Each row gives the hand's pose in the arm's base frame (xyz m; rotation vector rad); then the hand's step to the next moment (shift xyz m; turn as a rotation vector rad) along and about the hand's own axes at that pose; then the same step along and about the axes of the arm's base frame.
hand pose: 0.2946 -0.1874 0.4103 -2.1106 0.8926 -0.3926
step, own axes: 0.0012 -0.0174 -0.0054 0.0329 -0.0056 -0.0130
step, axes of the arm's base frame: 0.0060 0.0038 0.0168 0.0188 -0.0281 0.0119
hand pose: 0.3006 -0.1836 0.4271 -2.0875 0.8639 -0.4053
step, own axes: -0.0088 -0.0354 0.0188 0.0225 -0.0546 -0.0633
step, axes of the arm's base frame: 0.0195 0.0320 0.0167 0.0051 -0.0286 0.0816
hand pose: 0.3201 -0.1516 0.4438 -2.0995 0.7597 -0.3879
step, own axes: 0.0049 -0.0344 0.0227 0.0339 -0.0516 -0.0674
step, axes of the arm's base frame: 0.0285 0.0266 0.0143 0.0106 -0.0398 0.0816
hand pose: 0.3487 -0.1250 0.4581 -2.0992 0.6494 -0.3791
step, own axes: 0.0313 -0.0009 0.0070 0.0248 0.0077 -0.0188
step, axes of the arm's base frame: 0.0293 -0.0130 -0.0023 0.0087 -0.0305 0.0050
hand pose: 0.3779 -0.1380 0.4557 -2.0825 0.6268 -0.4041
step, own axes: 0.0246 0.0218 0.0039 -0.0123 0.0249 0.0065
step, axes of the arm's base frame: 0.0160 -0.0217 -0.0192 -0.0138 -0.0003 -0.0250
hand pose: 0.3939 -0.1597 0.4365 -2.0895 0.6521 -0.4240
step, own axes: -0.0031 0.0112 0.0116 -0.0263 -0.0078 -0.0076
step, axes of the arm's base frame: 0.0003 0.0041 -0.0159 -0.0228 0.0143 0.0092
